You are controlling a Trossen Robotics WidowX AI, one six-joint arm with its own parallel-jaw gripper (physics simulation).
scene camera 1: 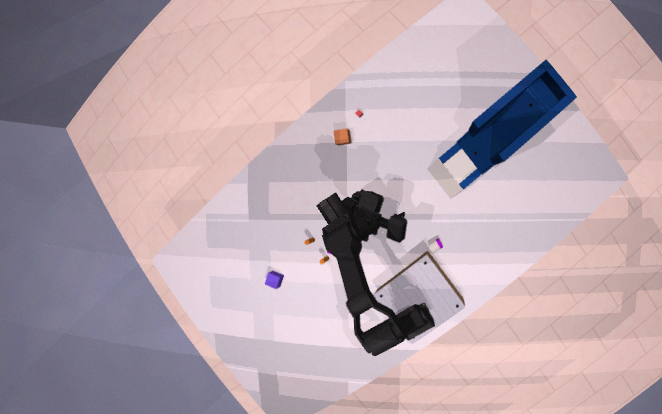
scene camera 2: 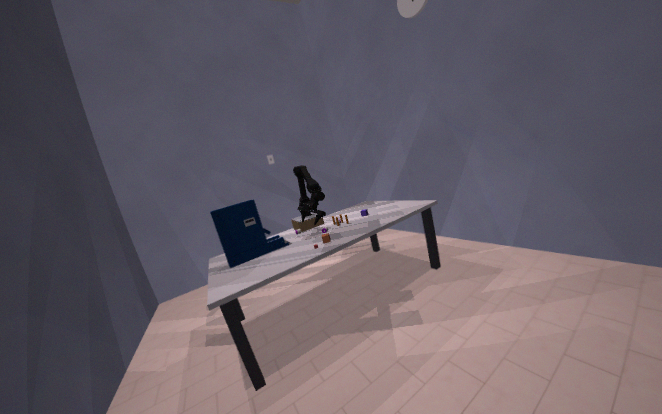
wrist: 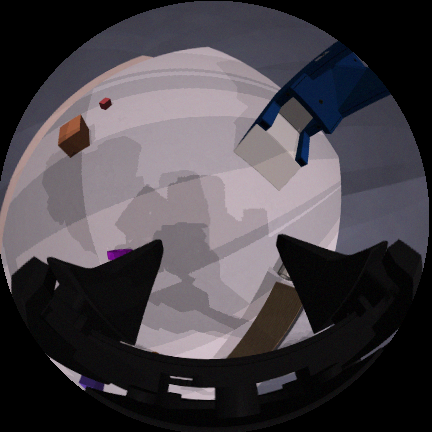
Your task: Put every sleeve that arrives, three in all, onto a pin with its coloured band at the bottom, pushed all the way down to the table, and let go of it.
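My gripper (scene camera 1: 386, 214) (scene camera 2: 310, 221) (wrist: 220, 243) is open and empty, above the table. One sleeve, of which the magenta band (scene camera 2: 324, 230) (wrist: 120, 254) shows, is partly behind the left finger in the wrist view; the arm hides it in scene camera 1. A whitish sleeve with a magenta band (scene camera 1: 436, 244) (scene camera 2: 298, 231) seems to lie on its side near the wooden base; in the wrist view the right finger partly hides this sleeve (wrist: 284, 271). Orange pins (scene camera 1: 309, 241) (scene camera 2: 347, 219) stand upright. A magenta sliver (scene camera 1: 329, 253) shows beside them at the arm's edge; whether it is around a pin is hidden.
A blue chute (scene camera 1: 515, 122) (scene camera 2: 240, 232) (wrist: 327, 87) ends at a pale pad (scene camera 1: 445, 179) (wrist: 267, 157). An orange cube (scene camera 1: 342, 137) (scene camera 2: 326, 238) (wrist: 74, 136), red cube (scene camera 1: 359, 113) (scene camera 2: 316, 246) (wrist: 105, 103) and purple cube (scene camera 1: 274, 280) (scene camera 2: 364, 212) (wrist: 92, 383) are on the table. The wooden base (scene camera 1: 440, 287) (wrist: 265, 320) supports the arm.
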